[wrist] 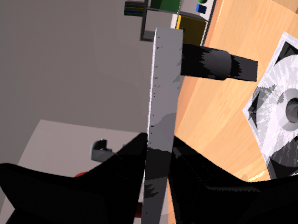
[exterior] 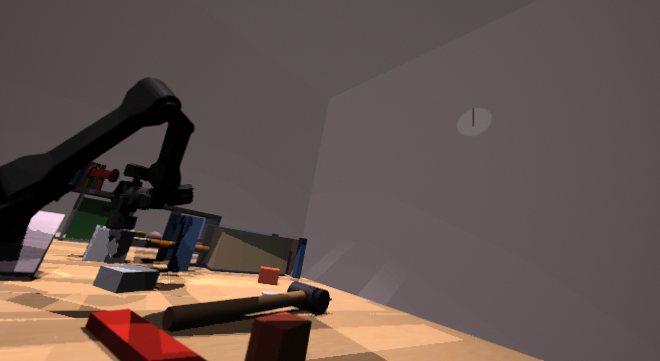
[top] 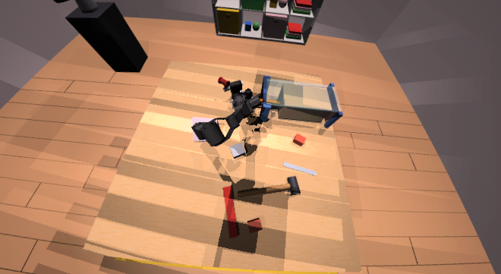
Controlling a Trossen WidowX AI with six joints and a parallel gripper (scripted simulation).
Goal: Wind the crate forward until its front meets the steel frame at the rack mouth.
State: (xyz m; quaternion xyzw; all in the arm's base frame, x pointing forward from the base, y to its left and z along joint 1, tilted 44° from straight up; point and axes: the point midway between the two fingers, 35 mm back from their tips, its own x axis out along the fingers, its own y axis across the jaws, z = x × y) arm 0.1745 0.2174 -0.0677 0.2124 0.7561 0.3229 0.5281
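Right now my gripper tip is 4 cm past the red grip, 3 cm to the left of it and 4 cm below it. Round my gripper tip: blue steel frame 20 cm ahead, 1 cm to the right, 8 cm below; then winch 2 cm ahead, 1 cm to the right, 15 cm below; then winch handle 1 cm behind, 2 cm to the right, 1 cm above.
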